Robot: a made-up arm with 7 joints.
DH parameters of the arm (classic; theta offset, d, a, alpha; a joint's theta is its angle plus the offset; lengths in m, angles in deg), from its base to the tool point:
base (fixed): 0 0.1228 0.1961 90
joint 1: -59.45 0 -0.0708 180
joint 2: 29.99 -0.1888 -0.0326 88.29
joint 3: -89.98 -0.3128 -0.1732 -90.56
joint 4: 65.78 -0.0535 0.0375 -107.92
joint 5: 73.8 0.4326 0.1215 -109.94
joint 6: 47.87 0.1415 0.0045 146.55
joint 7: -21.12 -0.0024 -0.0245 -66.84
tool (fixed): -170.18 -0.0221 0 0
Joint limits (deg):
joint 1: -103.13..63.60
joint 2: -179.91..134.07
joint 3: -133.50..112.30
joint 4: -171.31..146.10
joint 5: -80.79..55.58
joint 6: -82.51..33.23
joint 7: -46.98..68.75
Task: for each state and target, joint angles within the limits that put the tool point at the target. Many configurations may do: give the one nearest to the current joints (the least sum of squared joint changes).
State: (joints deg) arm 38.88 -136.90 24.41 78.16 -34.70 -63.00 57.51
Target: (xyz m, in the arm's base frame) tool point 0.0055 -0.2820 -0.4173
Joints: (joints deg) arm 30.35 -120.59 62.60 68.26 -37.82 -67.01 61.10
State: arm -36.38 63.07 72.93 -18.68 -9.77 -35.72 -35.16
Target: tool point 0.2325 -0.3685 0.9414
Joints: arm -15.28 36.88 68.43 -34.47 -11.81 -28.62 -39.77
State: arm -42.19 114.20 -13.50 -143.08 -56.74 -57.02 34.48
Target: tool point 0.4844 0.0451 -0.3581
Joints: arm -87.81 134.07 -58.43 -104.92 -33.45 -58.03 31.76
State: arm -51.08 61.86 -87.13 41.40 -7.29 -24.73 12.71
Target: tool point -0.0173 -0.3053 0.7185
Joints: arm -58.65 71.37 -132.45 25.35 -7.18 -23.13 12.52
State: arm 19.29 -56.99 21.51 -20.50 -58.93 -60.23 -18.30
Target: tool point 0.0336 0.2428 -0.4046
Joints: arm 27.44 -90.14 -0.21 5.84 -36.75 -66.37 -12.62
